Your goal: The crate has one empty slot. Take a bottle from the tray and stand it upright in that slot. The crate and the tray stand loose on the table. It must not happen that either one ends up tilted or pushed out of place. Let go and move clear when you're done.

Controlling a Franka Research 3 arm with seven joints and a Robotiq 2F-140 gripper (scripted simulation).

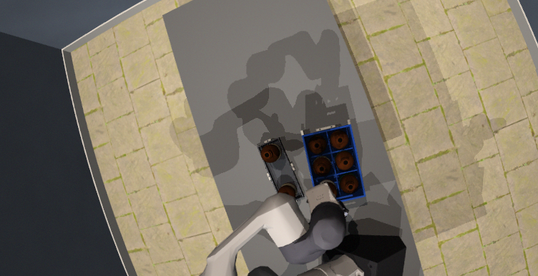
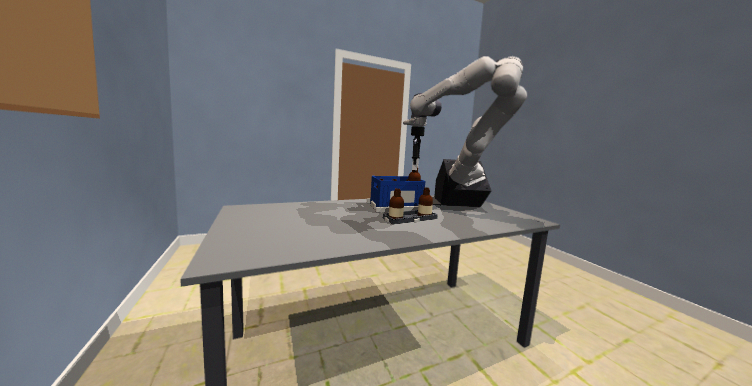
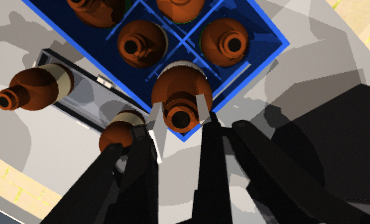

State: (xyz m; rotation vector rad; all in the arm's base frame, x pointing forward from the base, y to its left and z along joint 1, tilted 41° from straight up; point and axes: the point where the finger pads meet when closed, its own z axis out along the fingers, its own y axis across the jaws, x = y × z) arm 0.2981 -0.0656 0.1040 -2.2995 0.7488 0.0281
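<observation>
The brown bottle is 9 cm below my hand. The rest, counted from my hand: dark tray (8 cm ahead, 18 cm to the left, 26 cm below); blue crate (9 cm ahead, 4 cm to the right, 18 cm below).
</observation>
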